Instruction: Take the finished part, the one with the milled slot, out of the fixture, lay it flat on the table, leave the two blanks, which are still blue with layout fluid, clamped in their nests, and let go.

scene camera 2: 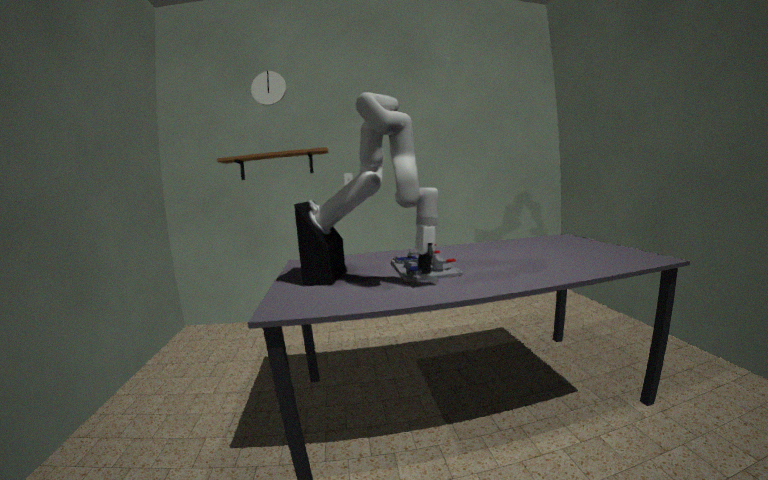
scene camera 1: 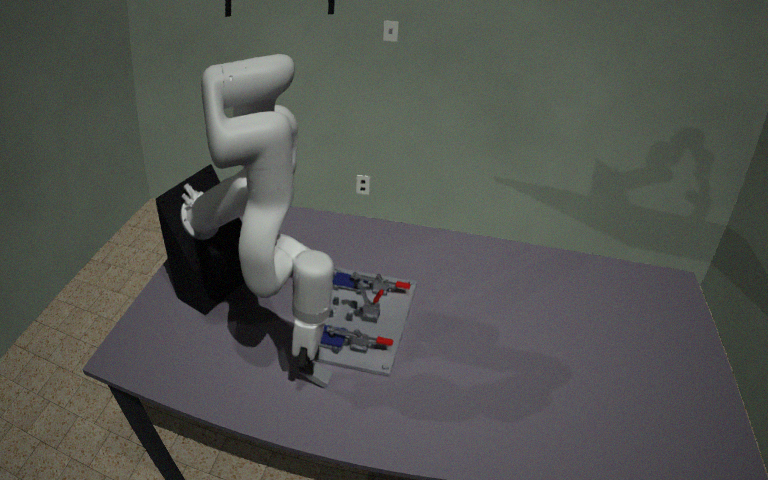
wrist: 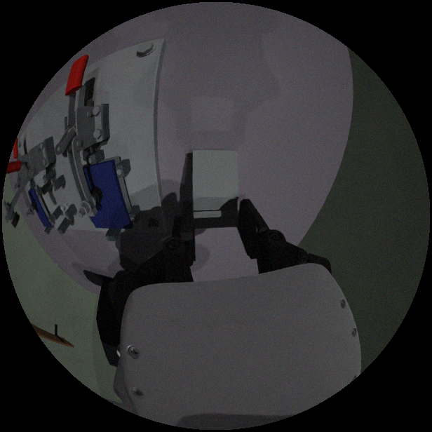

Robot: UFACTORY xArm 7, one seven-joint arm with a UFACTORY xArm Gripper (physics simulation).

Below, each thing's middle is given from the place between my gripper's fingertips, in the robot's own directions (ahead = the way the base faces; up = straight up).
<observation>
Now: hand 1 cm short of the finished part [wrist: 214,172] and 2 cm above it. From my hand the other things lie so: fixture plate [scene camera 1: 394,307] (10 cm ahead, 22 cm to the left, 4 cm below).
</observation>
